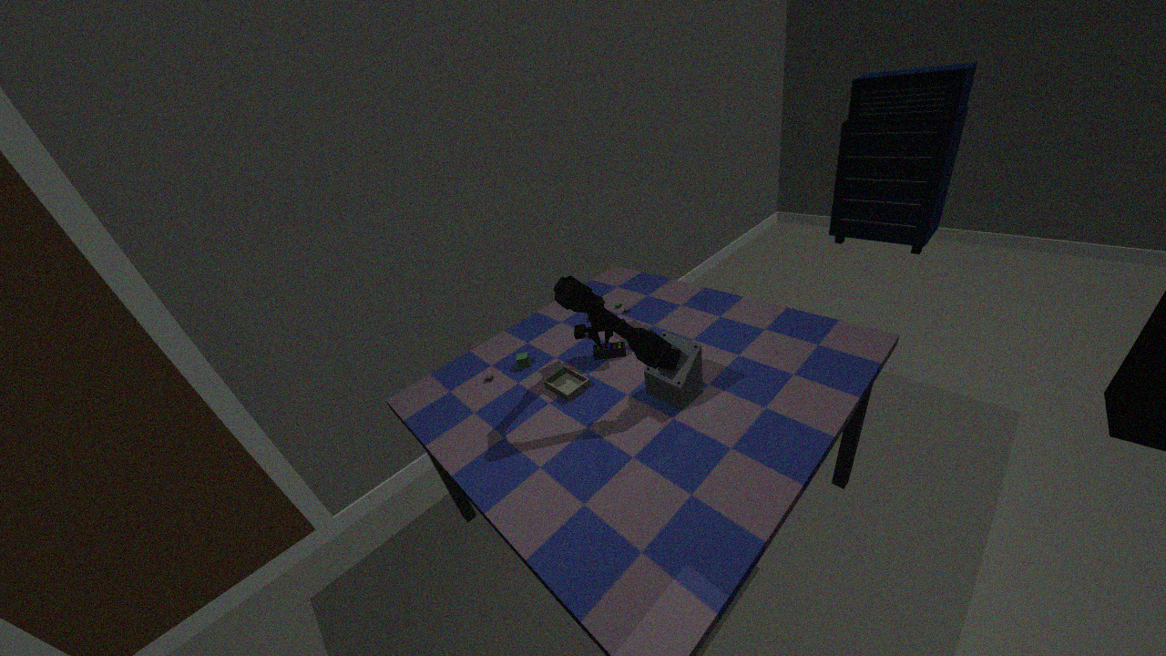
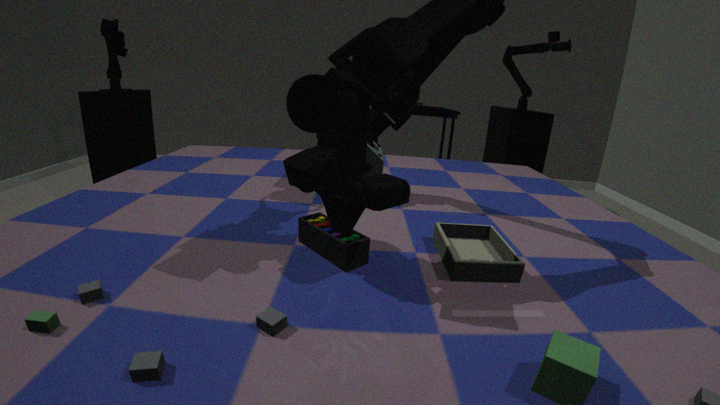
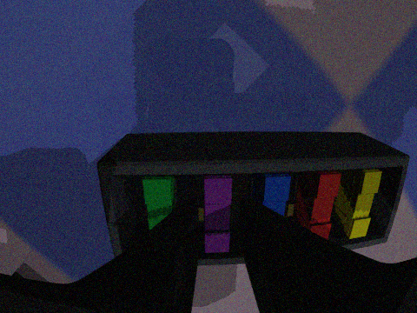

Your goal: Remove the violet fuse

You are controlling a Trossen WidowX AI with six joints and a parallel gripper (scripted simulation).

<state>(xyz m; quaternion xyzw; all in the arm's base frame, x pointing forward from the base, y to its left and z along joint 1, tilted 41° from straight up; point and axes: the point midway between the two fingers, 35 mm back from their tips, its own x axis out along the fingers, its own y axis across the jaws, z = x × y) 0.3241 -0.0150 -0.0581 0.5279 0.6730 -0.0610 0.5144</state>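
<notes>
My gripper tip is 200 mm to the right of the tray and 30 mm above it. From my gripper tip the other things lie so: violet fuse (10 mm below); then green cube (250 mm ahead, 200 mm to the left, 10 mm below).
</notes>
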